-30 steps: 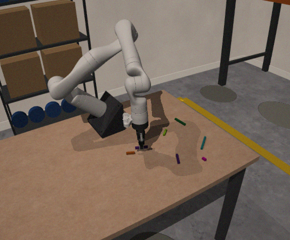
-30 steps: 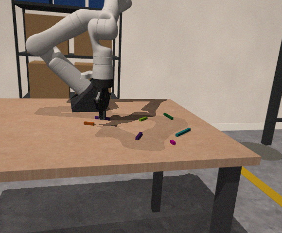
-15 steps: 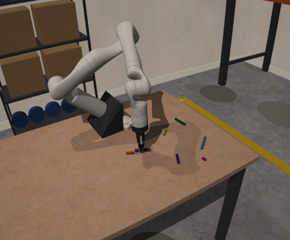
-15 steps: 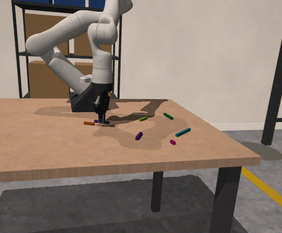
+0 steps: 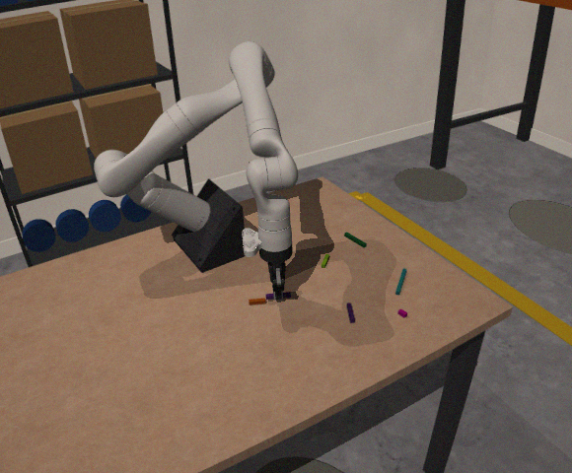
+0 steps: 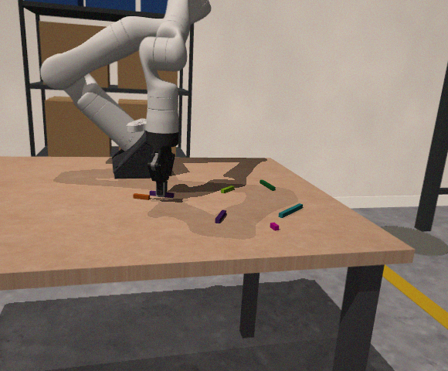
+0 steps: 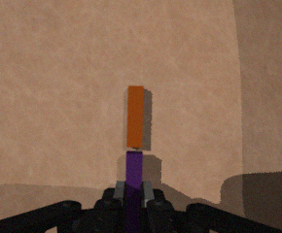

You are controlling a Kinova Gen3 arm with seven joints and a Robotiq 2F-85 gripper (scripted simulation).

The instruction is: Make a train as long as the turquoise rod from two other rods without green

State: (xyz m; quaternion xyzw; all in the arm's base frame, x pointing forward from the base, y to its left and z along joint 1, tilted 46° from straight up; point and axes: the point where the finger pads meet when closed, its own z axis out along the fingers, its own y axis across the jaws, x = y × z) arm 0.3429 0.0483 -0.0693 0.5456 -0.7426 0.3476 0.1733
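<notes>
My gripper is now 5 cm to the left of the orange rod, 3 cm above it and 2 cm past it. The rest, counted from my hand: lime rod (18 cm to the left, 8 cm behind, 3 cm below); then purple rod (1 cm below); then magenta rod (24 cm to the left, 19 cm ahead, 3 cm below).
</notes>
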